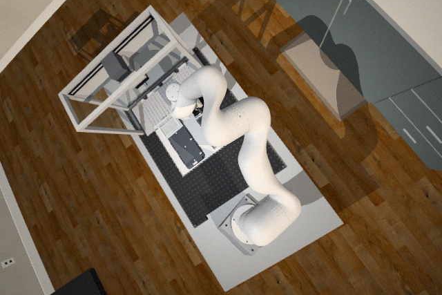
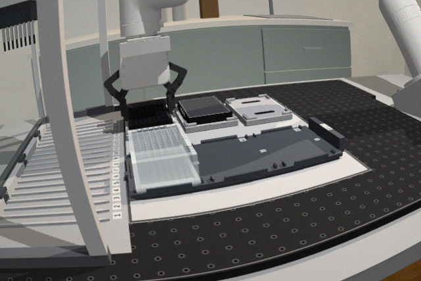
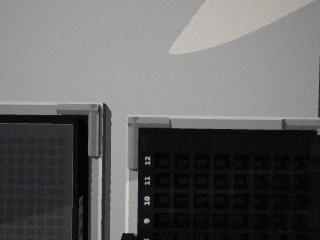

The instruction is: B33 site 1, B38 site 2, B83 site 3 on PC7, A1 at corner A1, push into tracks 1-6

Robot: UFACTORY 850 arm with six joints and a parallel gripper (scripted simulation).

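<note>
Right now the black welled plate is 10 mm below my hand. Also, from my hand: perforated dark deck: 140 mm to the left, 120 mm behind, 30 mm below; grey nest S1: 220 mm behind, 20 mm to the left, 20 mm below; clear deep-well block B83: 220 mm to the left.
</note>
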